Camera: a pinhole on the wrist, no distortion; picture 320 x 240 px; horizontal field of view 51.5 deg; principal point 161.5 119.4 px. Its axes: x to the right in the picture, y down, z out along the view. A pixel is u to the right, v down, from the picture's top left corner.
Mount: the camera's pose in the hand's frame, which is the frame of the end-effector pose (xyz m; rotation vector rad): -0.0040 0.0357 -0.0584 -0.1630 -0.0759 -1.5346
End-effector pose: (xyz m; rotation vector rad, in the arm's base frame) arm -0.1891 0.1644 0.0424 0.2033 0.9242 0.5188
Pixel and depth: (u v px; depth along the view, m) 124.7 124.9 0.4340
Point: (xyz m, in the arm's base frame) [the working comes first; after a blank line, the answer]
In the camera's frame: -0.0481 0.0072 0.4340

0.0629 0.3242 0.2978
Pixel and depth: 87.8 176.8 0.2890
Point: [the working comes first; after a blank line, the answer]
In the camera's frame: -0.0642 0.0500 0.2890

-0.0373 0.3297 0.1835
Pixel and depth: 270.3 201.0 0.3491
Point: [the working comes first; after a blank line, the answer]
In the camera's frame: 0.1145 0.0859 0.3491

0.1090 0.2143 0.1376
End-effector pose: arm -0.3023 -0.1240 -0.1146 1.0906 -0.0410 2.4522
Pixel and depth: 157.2 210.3 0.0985
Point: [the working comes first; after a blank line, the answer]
In the camera's frame: -0.0013 0.0270 0.0985

-0.3148 -0.1680 -0.0611
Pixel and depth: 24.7 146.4 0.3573
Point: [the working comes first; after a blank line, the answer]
In the camera's frame: -0.1474 0.0291 0.3573

-0.2347 -0.3768 0.1345
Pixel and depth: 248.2 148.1 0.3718
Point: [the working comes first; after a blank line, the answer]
In the camera's frame: 0.0972 0.0322 0.3718

-0.1071 -0.1678 0.1421
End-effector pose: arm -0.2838 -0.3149 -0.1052 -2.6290 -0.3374 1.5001
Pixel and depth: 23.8 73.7 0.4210
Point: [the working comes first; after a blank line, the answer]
In the camera's frame: -0.1748 -0.0580 0.4210

-0.5543 -0.5978 -0.2894
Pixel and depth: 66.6 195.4 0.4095
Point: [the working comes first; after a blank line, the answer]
In the camera's frame: -0.1172 0.0938 0.4095

-0.4771 -0.5083 -0.4013
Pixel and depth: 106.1 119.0 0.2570
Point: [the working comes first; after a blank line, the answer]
In the camera's frame: -0.0429 -0.0003 0.2570

-0.4253 -0.4320 -0.2307
